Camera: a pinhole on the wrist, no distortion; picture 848 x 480 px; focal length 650.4 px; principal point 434.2 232.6 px. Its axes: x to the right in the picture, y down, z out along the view. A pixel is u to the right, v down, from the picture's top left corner.
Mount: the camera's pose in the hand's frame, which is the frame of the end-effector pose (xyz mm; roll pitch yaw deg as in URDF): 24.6 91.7 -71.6 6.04 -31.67 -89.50
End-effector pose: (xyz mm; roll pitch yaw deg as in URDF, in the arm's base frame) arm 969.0 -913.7 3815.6 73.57 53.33 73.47
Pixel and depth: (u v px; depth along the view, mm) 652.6 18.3 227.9
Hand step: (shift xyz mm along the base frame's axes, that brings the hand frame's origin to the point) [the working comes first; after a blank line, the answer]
In the camera's frame: 76.5 -75.1 227.9

132.3 63.8 166.4
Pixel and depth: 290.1 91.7 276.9
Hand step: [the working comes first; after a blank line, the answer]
In the camera's frame: -61.3 -60.0 276.9

97.1 188.0 236.9
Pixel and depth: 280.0 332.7 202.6
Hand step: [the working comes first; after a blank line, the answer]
In the camera's frame: -48.0 31.2 202.6

69.3 211.1 124.2
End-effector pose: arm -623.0 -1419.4 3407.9 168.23 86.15 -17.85
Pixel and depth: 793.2 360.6 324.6
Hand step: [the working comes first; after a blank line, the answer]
In the camera's frame: 179.2 63.9 324.6

-309.1 -81.1 -72.0
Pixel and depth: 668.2 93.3 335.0
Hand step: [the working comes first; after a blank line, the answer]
In the camera's frame: 120.5 -71.7 335.0

-288.9 -128.2 66.9
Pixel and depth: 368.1 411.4 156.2
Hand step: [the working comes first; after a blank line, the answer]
In the camera's frame: -15.9 42.9 156.2

-72.6 -183.4 -51.0
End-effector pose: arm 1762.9 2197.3 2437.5 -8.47 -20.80 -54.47
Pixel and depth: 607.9 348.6 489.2
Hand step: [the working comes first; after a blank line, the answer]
In the camera's frame: 130.6 87.2 489.2

197.9 239.3 374.9
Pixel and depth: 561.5 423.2 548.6
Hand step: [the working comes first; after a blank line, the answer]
In the camera's frame: 107.4 160.8 548.6

276.5 234.9 432.1
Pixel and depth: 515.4 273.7 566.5
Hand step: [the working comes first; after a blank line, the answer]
In the camera's frame: 70.7 35.8 566.5

236.3 342.7 368.6
